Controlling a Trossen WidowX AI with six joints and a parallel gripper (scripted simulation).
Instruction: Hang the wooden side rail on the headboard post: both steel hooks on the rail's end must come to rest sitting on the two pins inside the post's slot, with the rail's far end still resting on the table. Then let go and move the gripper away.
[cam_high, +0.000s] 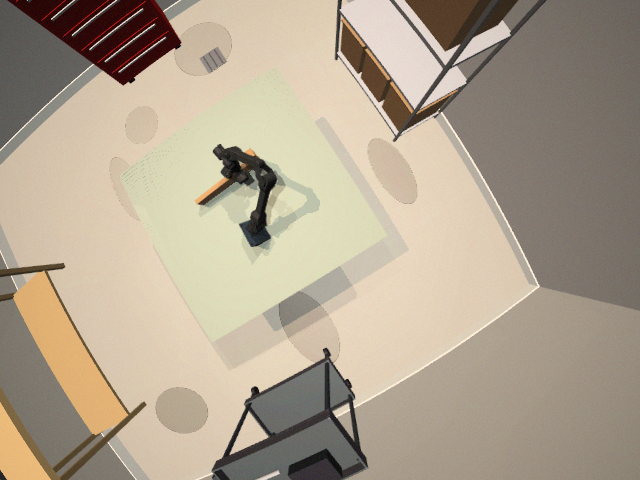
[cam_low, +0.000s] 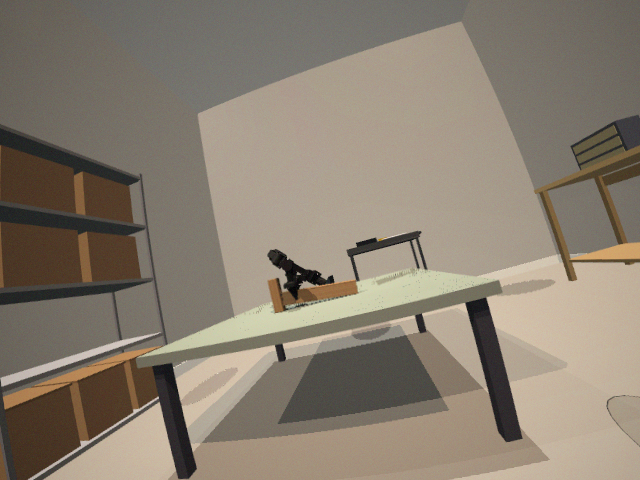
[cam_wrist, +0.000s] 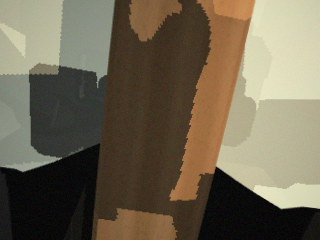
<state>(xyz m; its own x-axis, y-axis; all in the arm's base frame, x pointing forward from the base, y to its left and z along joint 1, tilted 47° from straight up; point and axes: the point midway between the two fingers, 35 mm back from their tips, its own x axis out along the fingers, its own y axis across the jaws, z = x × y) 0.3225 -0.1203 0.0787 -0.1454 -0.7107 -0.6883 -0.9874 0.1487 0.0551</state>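
Right now my gripper tip is 11 cm to the left of the headboard post, 5 cm below it and 1 cm past it.
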